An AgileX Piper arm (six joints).
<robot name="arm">
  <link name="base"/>
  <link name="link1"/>
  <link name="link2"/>
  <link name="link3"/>
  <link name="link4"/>
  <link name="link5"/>
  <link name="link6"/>
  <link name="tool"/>
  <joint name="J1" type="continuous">
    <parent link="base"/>
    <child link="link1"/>
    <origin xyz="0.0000 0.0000 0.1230" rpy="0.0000 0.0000 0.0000"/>
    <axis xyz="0 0 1"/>
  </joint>
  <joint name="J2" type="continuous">
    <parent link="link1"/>
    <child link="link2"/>
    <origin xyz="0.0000 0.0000 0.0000" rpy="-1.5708 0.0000 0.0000"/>
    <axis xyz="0 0 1"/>
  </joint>
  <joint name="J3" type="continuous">
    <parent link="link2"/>
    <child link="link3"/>
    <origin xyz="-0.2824 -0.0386 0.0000" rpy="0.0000 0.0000 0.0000"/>
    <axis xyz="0 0 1"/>
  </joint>
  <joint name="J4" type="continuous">
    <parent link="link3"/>
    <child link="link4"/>
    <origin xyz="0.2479 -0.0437 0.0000" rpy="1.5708 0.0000 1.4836"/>
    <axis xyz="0 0 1"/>
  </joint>
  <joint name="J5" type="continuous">
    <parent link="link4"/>
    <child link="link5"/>
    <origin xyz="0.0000 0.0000 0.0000" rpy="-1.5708 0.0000 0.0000"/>
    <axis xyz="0 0 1"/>
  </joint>
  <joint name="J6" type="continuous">
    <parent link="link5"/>
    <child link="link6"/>
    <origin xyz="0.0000 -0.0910 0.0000" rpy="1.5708 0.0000 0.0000"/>
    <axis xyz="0 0 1"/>
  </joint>
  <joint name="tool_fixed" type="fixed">
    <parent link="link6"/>
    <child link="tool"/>
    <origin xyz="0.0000 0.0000 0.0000" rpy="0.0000 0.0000 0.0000"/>
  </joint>
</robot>
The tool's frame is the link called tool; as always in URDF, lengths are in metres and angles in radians. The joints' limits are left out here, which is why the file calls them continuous.
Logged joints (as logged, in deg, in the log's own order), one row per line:
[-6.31 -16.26 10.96 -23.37 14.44 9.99]
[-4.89 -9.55 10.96 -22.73 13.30 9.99]
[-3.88 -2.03 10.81 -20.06 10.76 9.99]
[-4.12 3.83 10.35 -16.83 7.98 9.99]
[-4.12 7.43 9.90 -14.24 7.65 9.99]
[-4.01 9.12 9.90 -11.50 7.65 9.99]
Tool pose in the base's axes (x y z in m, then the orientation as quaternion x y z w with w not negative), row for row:
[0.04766 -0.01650 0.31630 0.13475 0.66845 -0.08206 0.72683]
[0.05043 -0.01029 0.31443 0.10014 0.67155 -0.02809 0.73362]
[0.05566 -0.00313 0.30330 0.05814 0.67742 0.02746 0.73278]
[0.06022 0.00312 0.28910 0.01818 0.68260 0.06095 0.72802]
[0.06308 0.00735 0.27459 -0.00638 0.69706 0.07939 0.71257]
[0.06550 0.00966 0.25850 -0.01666 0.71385 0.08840 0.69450]
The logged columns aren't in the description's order. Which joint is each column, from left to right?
Columns, left to right: J4, J1, J6, J3, J5, J2.
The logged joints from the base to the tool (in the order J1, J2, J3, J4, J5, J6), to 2 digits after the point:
[-16.26 9.99 -23.37 -6.31 14.44 10.96]
[-9.55 9.99 -22.73 -4.89 13.30 10.96]
[-2.03 9.99 -20.06 -3.88 10.76 10.81]
[3.83 9.99 -16.83 -4.12 7.98 10.35]
[7.43 9.99 -14.24 -4.12 7.65 9.90]
[9.12 9.99 -11.50 -4.01 7.65 9.90]

